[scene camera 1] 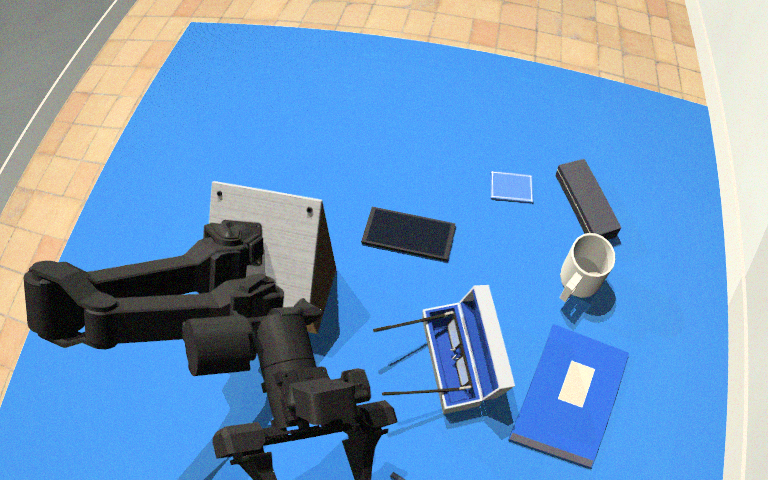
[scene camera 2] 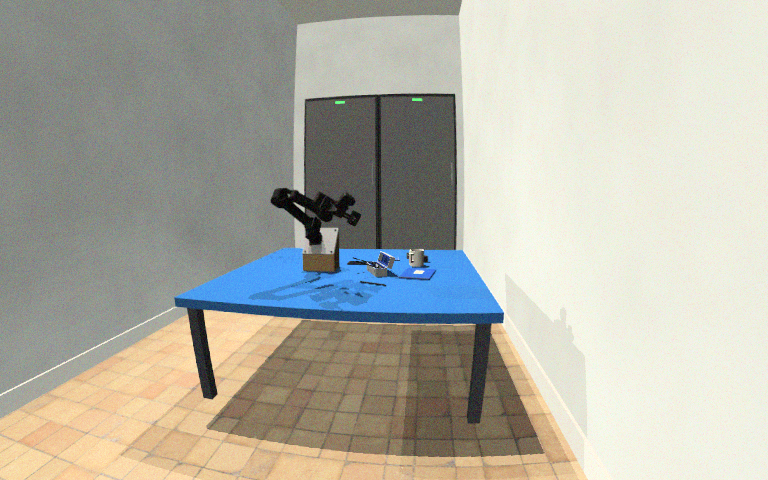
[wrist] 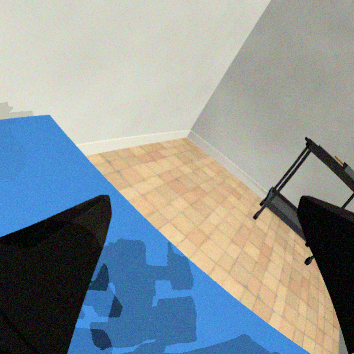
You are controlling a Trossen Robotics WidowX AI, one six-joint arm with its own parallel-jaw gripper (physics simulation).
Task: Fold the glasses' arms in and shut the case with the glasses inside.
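Pixels of known places: gripper, fingertip midpoint: [scene camera 2: 345,215] [wrist: 209,205]; arm's base, link origin: [scene camera 1: 242,242] [scene camera 2: 315,239].
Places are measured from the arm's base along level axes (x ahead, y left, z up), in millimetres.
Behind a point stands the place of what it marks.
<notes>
The white case with blue lining [scene camera 1: 498,345] @(x 391, y -80, z -65 mm) [scene camera 2: 376,271] @(x 332, y -171, z -129 mm) stands open on the blue table, its lid raised on the right side in the scene camera 1 view. The glasses' front [scene camera 1: 456,354] @(x 334, y -81, z -128 mm) lies in the case's base. Both glasses' arms are unfolded and stick out over the case's left wall, the upper arm [scene camera 1: 402,323] and the lower arm [scene camera 1: 416,391] roughly parallel. My gripper [scene camera 1: 315,474] [scene camera 2: 353,217] @(x 215, y -363, z 154 mm) [wrist: 209,205] @(x 215, y -363, z 154 mm) is open and empty, raised above the table, left of and below the case in the scene camera 1 view. Its fingertips are cut off there.
A phone [scene camera 1: 407,233] @(x 227, y 133, z -148 mm), a small blue card [scene camera 1: 512,186] @(x 405, y 261, z -151 mm), a dark box [scene camera 1: 587,198] @(x 546, y 237, z -120 mm), a mug [scene camera 1: 589,266] @(x 555, y 113, z -147 mm) [scene camera 2: 417,258] @(x 542, y 54, z -109 mm) and a blue folder [scene camera 1: 608,367] @(x 595, y -71, z -147 mm) lie or stand around the case. A dark stick [scene camera 1: 398,476] @(x 275, y -284, z -147 mm) [scene camera 2: 372,283] @(x 321, y -314, z -151 mm) lies near the gripper. A trolley [wrist: 287,212] stands beyond the table.
</notes>
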